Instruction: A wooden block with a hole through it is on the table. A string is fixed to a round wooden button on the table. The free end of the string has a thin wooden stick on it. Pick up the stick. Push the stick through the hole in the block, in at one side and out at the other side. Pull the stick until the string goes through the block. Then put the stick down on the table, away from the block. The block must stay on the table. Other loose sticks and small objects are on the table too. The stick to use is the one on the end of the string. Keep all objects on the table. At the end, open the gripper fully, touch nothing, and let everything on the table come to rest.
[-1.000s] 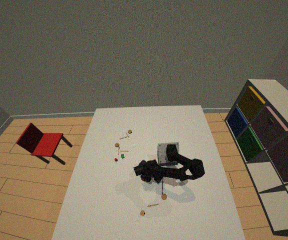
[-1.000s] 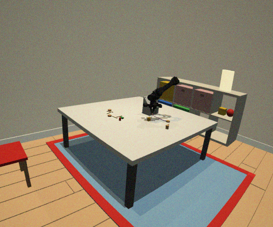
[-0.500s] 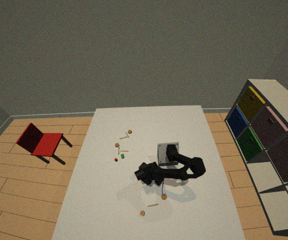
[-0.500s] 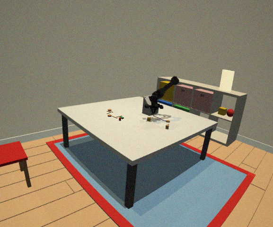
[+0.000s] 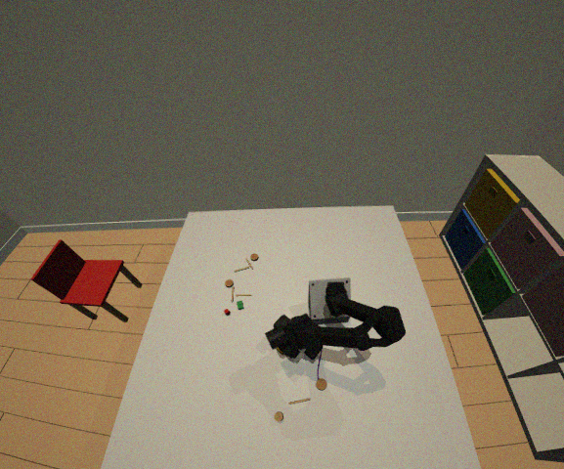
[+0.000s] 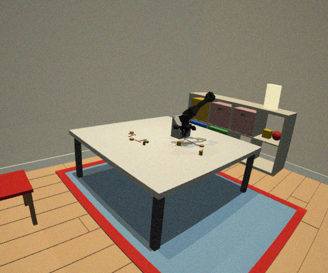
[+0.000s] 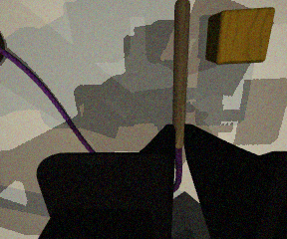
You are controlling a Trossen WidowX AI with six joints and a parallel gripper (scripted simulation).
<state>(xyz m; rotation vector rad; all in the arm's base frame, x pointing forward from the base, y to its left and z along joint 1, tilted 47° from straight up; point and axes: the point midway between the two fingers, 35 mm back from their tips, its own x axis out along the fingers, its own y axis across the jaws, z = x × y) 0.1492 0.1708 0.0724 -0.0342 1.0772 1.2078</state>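
The yellow-brown wooden block lies 6 cm ahead of my gripper tip, 1 cm to the left of it and 4 cm below it. The rest, counted from my gripper tip: wooden cylinder (7 cm ahead, 25 cm to the left, 4 cm below); round wooden button (8 cm behind, 14 cm to the left, 5 cm below); green cube (26 cm ahead, 19 cm to the right, 5 cm below).
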